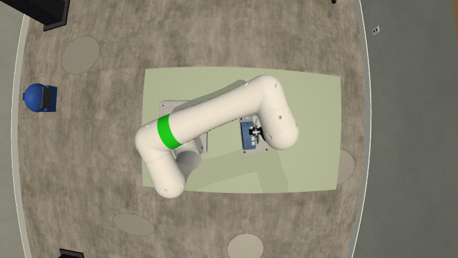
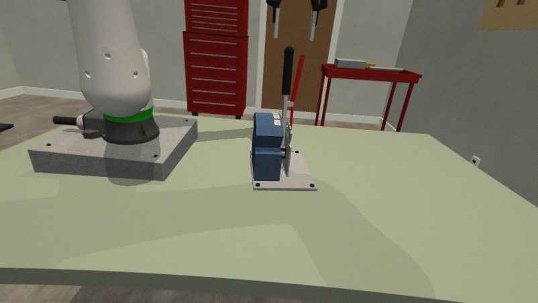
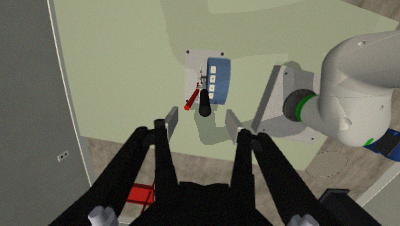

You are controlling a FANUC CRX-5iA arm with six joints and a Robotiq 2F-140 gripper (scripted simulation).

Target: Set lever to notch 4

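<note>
Right now my hand is 19 cm above the red bar, 2 cm short of it and 1 cm to the left of it.
</note>
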